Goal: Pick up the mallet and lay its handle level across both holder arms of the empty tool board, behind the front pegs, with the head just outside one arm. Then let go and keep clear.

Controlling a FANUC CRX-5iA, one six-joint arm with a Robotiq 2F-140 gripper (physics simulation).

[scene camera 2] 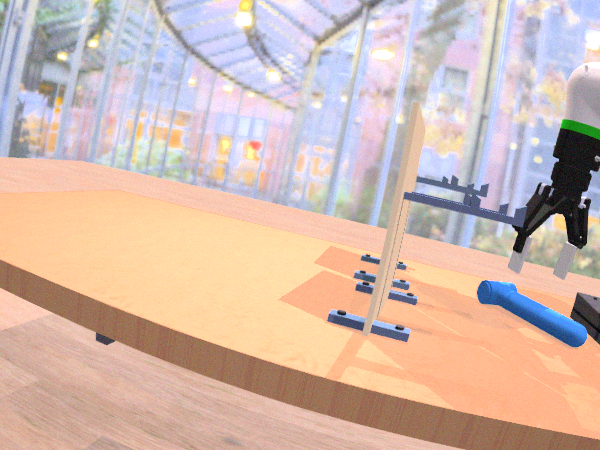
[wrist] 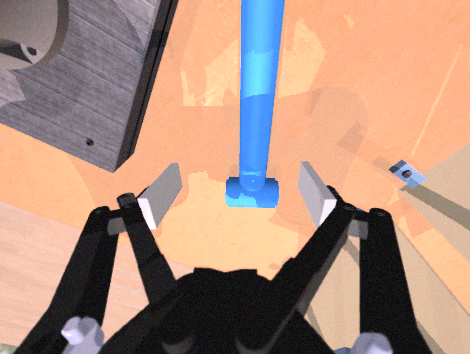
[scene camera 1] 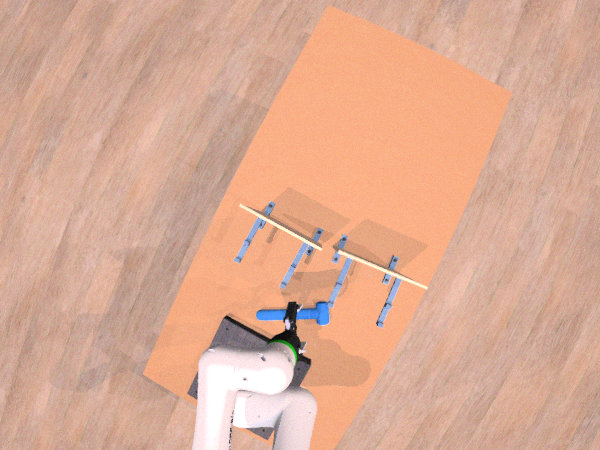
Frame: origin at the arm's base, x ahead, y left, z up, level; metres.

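Seen in the pictures: gripper, fingertip midpoint: (scene camera 2: 537,274) (wrist: 238,174) (scene camera 1: 300,324).
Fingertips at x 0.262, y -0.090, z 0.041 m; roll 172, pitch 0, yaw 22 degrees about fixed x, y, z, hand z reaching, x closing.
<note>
Offsets run from my fingertips to a thing's top centre. "*": to the spot under its first point. Level surfaces: height alone.
The blue mallet {dz -0.040, dx +0.007, dy +0.038 m} (scene camera 1: 306,314) (scene camera 2: 540,316) (wrist: 257,110) lies on the table in front of the tool boards. In scene camera 1 its head points right, near the front end of the right board's left arm in that view. My gripper (scene camera 1: 294,316) (scene camera 2: 542,260) (wrist: 238,174) is open and empty, fingertips above the mallet, one to each side of its line in the wrist view. Two upright tool boards, the left one (scene camera 1: 280,226) (scene camera 2: 400,200) and the right one {* dz +0.175, dx +0.279, dy -0.174 m} (scene camera 1: 382,267), each have two blue holder arms with pegs. No tool shows on either. In scene camera 2 the near board largely hides the other.
The dark robot base plate (scene camera 1: 239,334) (wrist: 100,100) is beside the mallet on the side away from the boards. Blue feet {* dz -0.073, dx +0.336, dy +0.264 m} (scene camera 2: 369,325) with dark screws carry the boards. The orange table top {dz -0.088 m} (scene camera 1: 380,125) (scene camera 2: 175,260) extends behind them.
</note>
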